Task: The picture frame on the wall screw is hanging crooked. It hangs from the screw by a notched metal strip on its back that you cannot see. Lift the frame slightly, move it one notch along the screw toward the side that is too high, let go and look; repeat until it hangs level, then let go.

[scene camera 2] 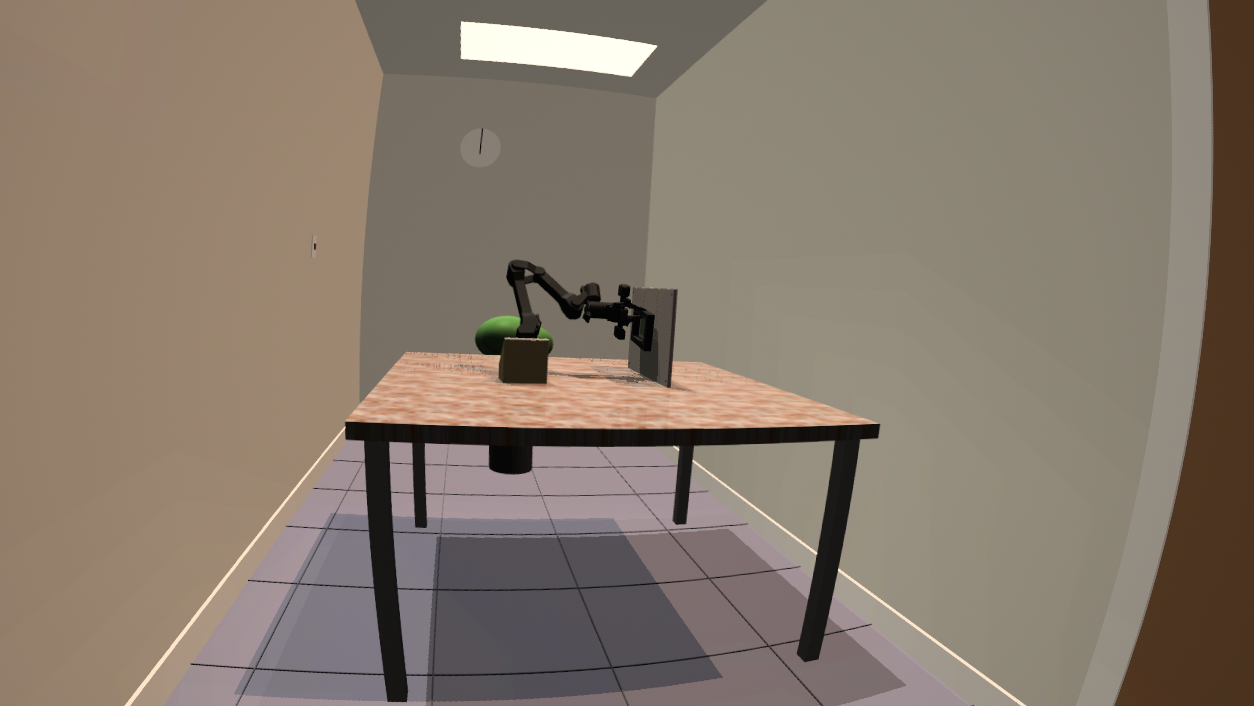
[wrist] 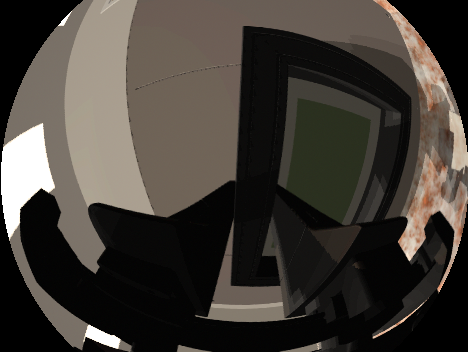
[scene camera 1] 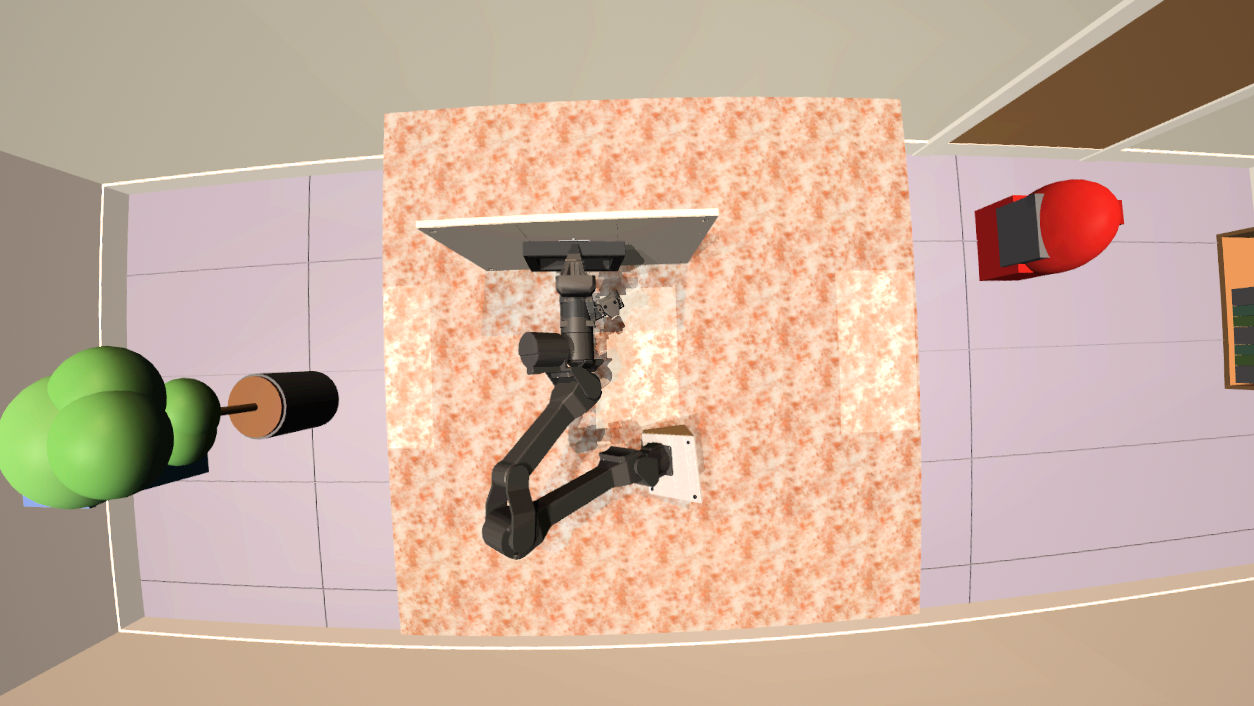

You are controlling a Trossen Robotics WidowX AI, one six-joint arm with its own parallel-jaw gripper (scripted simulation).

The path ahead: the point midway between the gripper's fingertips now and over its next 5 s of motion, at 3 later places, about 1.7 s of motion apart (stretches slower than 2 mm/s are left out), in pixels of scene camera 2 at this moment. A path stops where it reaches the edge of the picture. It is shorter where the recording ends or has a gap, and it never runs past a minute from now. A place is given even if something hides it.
My gripper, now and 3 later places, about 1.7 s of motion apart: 645,313; 645,312; 639,312; 591,299
